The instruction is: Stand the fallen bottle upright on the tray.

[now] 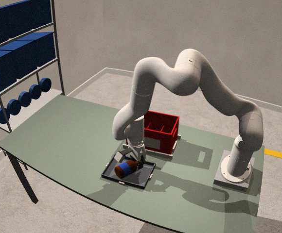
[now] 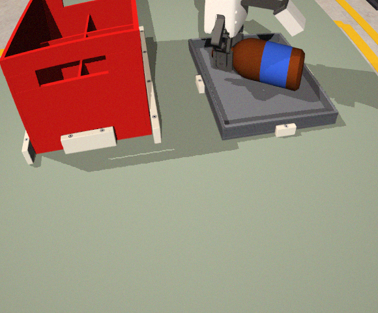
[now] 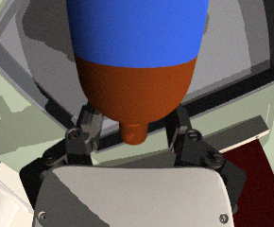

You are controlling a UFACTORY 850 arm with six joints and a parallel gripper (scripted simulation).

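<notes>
My hand is 20 mm short of the bottle and 40 mm to the right of it. Round my hand: grey tray 30 mm ahead, 50 mm to the left, 30 mm below; red crate 20 mm ahead, 240 mm to the right, 40 mm above.
</notes>
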